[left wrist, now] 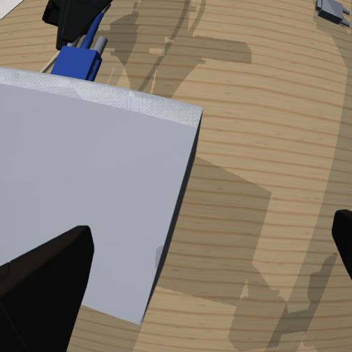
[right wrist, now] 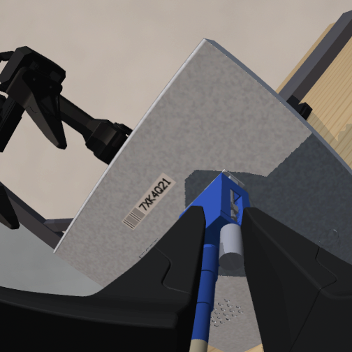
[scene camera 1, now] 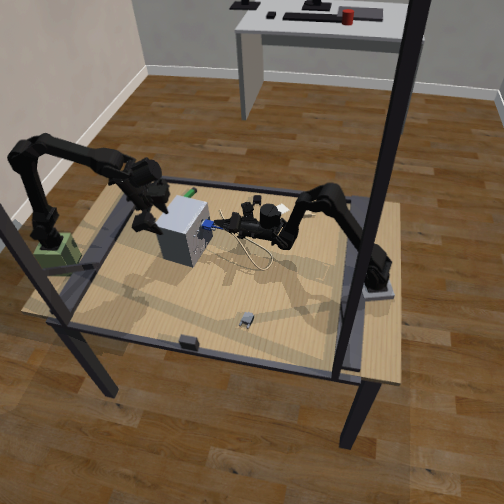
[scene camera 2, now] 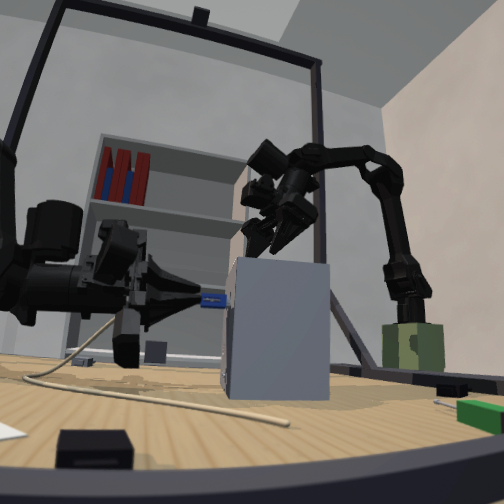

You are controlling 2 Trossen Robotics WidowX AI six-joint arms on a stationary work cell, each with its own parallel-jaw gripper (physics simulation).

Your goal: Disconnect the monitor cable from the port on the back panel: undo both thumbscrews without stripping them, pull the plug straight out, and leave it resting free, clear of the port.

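The grey box (scene camera 1: 184,214) (scene camera 2: 280,330) (left wrist: 100,150) (right wrist: 165,125) stands on the table. The blue monitor plug (scene camera 1: 207,225) (scene camera 2: 213,300) (left wrist: 75,62) (right wrist: 212,200) is at its back panel, with a strip of metal shell showing between them. My right gripper (scene camera 1: 218,225) (scene camera 2: 200,295) (right wrist: 221,218) is shut on a grey thumbscrew (right wrist: 231,245) behind the plug; the blue cable sleeve (right wrist: 207,270) runs beside it, partly behind a finger. Another grey thumbscrew (left wrist: 101,45) stands free in the left wrist view. My left gripper (scene camera 1: 164,222) (scene camera 2: 262,254) (left wrist: 217,232) (right wrist: 36,190) is open and empty, above the box's far side from the plug.
The beige cable (scene camera 1: 271,260) (scene camera 2: 150,399) loops on the table below the right arm. A small grey connector (scene camera 1: 246,319) (scene camera 2: 82,361) (left wrist: 331,10) lies apart. A green-handled tool (scene camera 1: 190,192) (scene camera 2: 477,415) lies beyond the box. A black block (scene camera 1: 257,199) (scene camera 2: 95,448) sits near the table edge.
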